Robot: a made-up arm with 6 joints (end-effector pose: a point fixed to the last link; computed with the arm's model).
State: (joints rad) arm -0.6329 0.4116 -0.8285 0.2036 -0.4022 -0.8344
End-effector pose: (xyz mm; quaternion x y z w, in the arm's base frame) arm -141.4 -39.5 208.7 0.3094 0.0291 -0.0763 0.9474
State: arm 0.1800 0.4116 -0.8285 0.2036 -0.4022 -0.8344
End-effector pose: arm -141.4 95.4 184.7 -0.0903 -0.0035 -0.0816 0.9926
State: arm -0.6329 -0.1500 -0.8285 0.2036 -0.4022 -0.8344
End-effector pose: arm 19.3 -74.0 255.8 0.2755 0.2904 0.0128 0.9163
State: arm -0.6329 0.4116 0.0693 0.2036 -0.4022 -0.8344
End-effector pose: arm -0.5 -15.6 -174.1 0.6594 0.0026 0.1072 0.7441
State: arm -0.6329 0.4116 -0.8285 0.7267 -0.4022 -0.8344
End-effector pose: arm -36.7 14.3 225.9 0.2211 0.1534 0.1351 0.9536
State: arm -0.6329 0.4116 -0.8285 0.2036 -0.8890 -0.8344
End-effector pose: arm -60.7 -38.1 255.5 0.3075 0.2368 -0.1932 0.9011
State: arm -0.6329 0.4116 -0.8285 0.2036 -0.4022 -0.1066
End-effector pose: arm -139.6 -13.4 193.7 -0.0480 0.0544 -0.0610 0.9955
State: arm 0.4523 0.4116 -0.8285 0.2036 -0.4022 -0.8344
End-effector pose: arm -141.4 130.8 153.7 -0.2242 -0.0145 -0.0804 0.9711
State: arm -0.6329 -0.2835 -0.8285 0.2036 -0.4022 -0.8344
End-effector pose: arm 60.4 -74.0 255.8 0.2641 0.3499 0.0341 0.8982
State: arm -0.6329 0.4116 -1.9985 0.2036 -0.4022 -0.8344
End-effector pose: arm -142.5 378.3 518.3 -0.2263 0.0543 -0.2876 0.9291
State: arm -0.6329 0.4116 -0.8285 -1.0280 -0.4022 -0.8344
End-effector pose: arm -370.6 59.9 118.3 0.4264 -0.2561 -0.5290 0.6876
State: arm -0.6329 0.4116 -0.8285 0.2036 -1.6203 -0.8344
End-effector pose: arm 76.4 -54.7 246.0 0.2708 0.5190 -0.3453 0.7335
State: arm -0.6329 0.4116 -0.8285 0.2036 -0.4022 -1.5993
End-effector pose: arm -146.0 -70.0 201.8 0.6406 -0.0015 -0.0817 0.7635
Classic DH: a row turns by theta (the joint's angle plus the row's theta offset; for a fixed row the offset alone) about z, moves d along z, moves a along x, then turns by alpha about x. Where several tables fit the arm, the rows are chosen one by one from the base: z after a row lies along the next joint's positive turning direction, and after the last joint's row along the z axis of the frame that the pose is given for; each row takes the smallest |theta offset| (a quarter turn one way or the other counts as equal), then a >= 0, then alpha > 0; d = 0 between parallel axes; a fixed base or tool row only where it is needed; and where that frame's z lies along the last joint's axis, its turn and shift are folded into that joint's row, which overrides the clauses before.
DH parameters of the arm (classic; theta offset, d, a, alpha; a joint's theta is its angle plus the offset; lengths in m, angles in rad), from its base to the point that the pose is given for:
base (fixed): -1.5708 0.04 0 1.5708
joint 1: -1.5708 -0.04 0.09 -1.5708
joint 2: 0 -0.33 0.09 -1.5708
joint 3: -1.5708 -0.17 0.26 1.5708
joint 4: 1.5708 -0.1 0.15 1.5708
joint 5: 1.5708 0.22 0.08 -1.5708
joint 6: 1.5708 0.15 0.03 1.5708
tool (fixed): -1.5708 0.03 0 0

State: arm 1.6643 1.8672 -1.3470 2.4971 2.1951 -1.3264
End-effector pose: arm 246.3 -176.6 4.5 -0.1435 0.7250 0.5408 0.4017
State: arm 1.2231 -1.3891 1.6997 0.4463 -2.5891 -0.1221
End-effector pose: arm -276.5 -182.6 -541.0 0.5023 0.8458 0.0093 0.1797
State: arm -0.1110 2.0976 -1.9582 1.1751 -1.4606 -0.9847
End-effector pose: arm -22.3 424.2 121.8 0.1684 -0.0488 -0.7937 0.5825
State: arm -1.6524 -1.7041 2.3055 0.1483 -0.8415 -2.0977
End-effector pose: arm -463.6 -42.5 650.5 0.0766 -0.2800 0.4260 0.8569
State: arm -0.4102 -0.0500 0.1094 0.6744 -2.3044 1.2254
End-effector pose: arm 207.6 204.6 -135.0 -0.4035 0.4529 0.7587 0.2376
